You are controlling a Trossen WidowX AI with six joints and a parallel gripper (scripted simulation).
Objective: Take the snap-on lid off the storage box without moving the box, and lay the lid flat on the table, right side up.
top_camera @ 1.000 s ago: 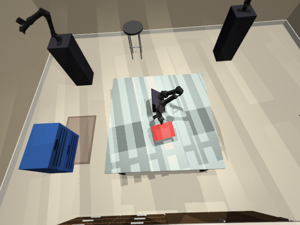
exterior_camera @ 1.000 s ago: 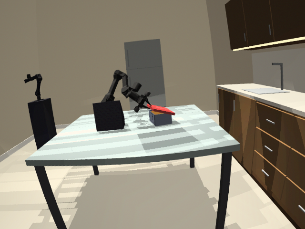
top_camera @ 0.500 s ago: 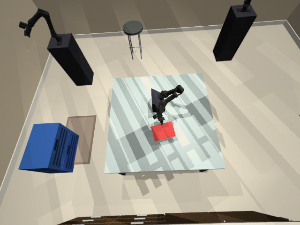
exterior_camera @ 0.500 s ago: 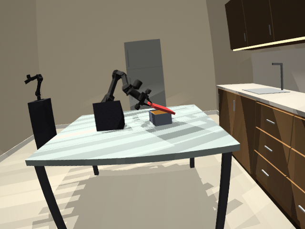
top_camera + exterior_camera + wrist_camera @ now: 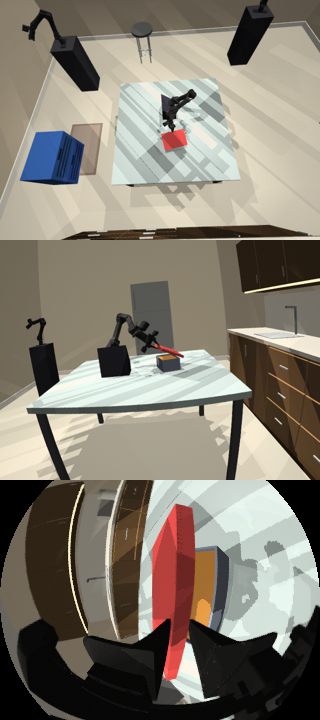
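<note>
Now: the lid 70 mm ahead of my gripper tip, 30 mm below it and 10 mm to the left of it. From my gripper tip the other things lie so: grey storage box: 120 mm below, 60 mm ahead, 10 mm to the left.
</note>
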